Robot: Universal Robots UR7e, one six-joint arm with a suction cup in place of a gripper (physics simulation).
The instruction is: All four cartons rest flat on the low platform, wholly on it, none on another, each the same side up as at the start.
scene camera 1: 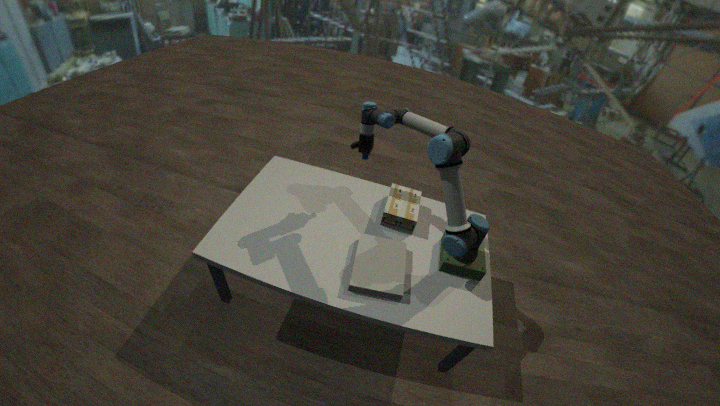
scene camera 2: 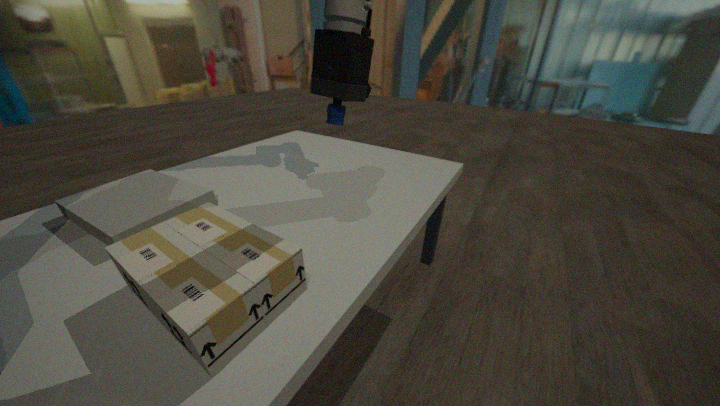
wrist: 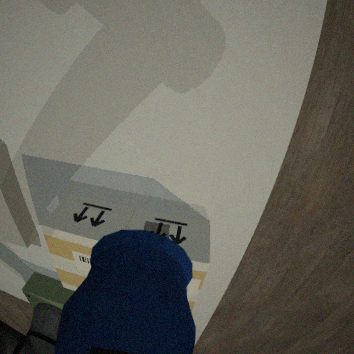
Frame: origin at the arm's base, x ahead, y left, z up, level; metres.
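Where they show: hand at its tool point: (scene camera 1: 365,158) (scene camera 2: 335,122) (wrist: 139,271); arm's base at its link origin: (wrist: 57,315).
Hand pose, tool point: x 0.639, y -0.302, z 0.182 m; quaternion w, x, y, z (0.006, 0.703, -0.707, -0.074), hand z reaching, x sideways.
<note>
Each offset is from my tool point to the centre of the thing. Level surfaces: height alone.
Four white cartons with tan tape and labels stand side by side in a two-by-two block on the table. In scene camera 2 they are the near left carton @(dx -0.319, dy +0.136, dz -0.206 m) (scene camera 2: 146,257), the far one @(dx -0.227, dy +0.137, dz -0.206 m) (scene camera 2: 204,226), the right one @(dx -0.225, dy +0.001, dz -0.206 m) (scene camera 2: 252,254) and the nearest one @(dx -0.317, dy +0.000, dz -0.206 m) (scene camera 2: 191,295). The block also shows in scene camera 1 and, partly hidden by the cup, in the wrist view. The low grey platform @(dx -0.240, dy +0.498, dz -0.229 m) (scene camera 1: 380,267) (scene camera 2: 136,201) stands beside them with bare top. My gripper, a blue suction cup (scene camera 1: 365,156) (scene camera 2: 335,121) (wrist: 142,240), is open and hangs high above the table, with nothing on it.
The white table @(dz -0.253 m) (scene camera 1: 242,216) (scene camera 2: 403,171) (wrist: 240,125) bears everything. The arm's green base block (scene camera 1: 461,267) (wrist: 47,290) stands at the table's right end in scene camera 1, near the platform and the cartons. Shadows of the arm fall across the table and the cartons.
</note>
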